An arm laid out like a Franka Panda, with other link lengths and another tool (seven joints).
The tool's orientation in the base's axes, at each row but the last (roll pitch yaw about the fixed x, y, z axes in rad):
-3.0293, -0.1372, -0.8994
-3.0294, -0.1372, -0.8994
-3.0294, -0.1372, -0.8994
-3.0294, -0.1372, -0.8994
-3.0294, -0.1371, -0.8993
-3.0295, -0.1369, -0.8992
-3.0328, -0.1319, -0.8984
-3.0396, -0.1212, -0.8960
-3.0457, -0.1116, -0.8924
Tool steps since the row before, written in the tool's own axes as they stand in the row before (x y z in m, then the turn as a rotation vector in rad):
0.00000, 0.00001, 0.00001, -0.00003, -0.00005, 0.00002
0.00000, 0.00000, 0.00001, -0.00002, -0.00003, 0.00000
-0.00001, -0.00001, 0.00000, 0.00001, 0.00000, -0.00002
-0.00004, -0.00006, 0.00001, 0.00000, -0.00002, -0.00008
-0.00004, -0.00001, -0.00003, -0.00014, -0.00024, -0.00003
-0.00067, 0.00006, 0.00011, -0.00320, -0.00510, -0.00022
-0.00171, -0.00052, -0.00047, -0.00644, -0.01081, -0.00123
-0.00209, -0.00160, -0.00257, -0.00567, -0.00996, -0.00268
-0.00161, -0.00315, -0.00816, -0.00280, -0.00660, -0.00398
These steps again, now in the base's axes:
-0.00001, -0.00001, -0.00001, 0.00002, 0.00005, -0.00002
0.00000, 0.00000, -0.00001, 0.00001, 0.00003, 0.00000
0.00000, 0.00001, 0.00000, 0.00000, -0.00001, 0.00002
0.00002, 0.00007, -0.00001, 0.00000, 0.00002, 0.00008
-0.00002, 0.00004, 0.00003, 0.00009, 0.00026, 0.00004
-0.00044, 0.00048, -0.00021, 0.00191, 0.00570, 0.00034
-0.00073, 0.00167, 0.00029, 0.00413, 0.01185, 0.00153
-0.00046, 0.00271, 0.00245, 0.00373, 0.01076, 0.00297
0.00024, 0.00345, 0.00819, 0.00275, 0.00645, 0.00425

